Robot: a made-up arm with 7 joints. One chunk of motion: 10 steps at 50 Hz.
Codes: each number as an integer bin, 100 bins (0 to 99) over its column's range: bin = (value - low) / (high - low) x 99, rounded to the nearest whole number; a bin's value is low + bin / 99 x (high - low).
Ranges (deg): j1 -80.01..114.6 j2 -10..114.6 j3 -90.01..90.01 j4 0..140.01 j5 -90.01..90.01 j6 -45.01..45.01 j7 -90.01..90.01
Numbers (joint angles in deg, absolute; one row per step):
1: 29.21 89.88 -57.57 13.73 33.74 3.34 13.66
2: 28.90 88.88 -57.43 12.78 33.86 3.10 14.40
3: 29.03 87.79 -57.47 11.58 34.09 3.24 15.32
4: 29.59 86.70 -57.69 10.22 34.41 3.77 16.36
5: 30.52 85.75 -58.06 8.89 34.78 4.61 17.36
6: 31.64 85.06 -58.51 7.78 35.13 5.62 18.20
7: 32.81 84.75 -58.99 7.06 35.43 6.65 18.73
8: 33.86 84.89 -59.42 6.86 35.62 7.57 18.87
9: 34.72 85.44 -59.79 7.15 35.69 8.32 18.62
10: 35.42 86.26 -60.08 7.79 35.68 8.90 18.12
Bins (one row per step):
1: 56 79 18 10 68 53 57
2: 55 79 18 9 68 53 57
3: 55 78 18 8 68 53 58
4: 56 77 18 7 68 54 58
5: 56 76 18 6 69 55 59
6: 57 76 17 6 69 56 60
7: 57 75 17 5 69 57 60
8: 58 75 17 5 69 58 60
9: 58 76 17 5 69 59 60
10: 59 76 16 6 69 59 59

